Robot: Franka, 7 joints.
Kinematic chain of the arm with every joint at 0, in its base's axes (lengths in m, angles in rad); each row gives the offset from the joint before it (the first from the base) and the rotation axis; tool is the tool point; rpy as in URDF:
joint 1: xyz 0 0 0.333 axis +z
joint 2: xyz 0 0 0 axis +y
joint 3: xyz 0 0 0.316 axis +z
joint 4: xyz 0.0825 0 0 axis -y
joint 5: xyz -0.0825 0 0.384 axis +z
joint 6: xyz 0 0 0 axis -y
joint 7: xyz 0.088 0 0 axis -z
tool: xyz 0 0 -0.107 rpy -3.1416 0 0
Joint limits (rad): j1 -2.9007..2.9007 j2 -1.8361..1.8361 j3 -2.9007..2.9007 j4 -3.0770..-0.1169 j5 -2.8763..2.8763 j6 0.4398..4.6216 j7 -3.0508..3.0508
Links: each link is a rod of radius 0.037 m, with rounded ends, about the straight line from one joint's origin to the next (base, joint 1, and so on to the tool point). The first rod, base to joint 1, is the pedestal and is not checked.
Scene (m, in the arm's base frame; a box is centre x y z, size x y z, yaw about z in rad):
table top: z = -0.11
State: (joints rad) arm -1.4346 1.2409 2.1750 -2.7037 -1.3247 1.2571 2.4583
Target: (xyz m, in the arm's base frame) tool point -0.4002 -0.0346 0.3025
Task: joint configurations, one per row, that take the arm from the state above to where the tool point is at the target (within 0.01 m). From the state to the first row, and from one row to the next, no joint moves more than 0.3 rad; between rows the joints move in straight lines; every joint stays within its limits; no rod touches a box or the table.
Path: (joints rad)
1: -1.1655 1.0910 2.2787 -2.6954 -1.3223 1.3712 2.4583
2: -0.8964 0.9410 2.3823 -2.6870 -1.3199 1.4852 2.4583
3: -0.6274 0.7911 2.4860 -2.6787 -1.3174 1.5993 2.4583
4: -0.3583 0.6411 2.5897 -2.6703 -1.3150 1.7133 2.4583
5: -0.0892 0.4912 2.6934 -2.6620 -1.3126 1.8274 2.4583
6: 0.1799 0.3412 2.7970 -2.6537 -1.3102 1.9415 2.4583
7: 0.4489 0.1913 2.9007 -2.6453 -1.3078 2.0555 2.4583

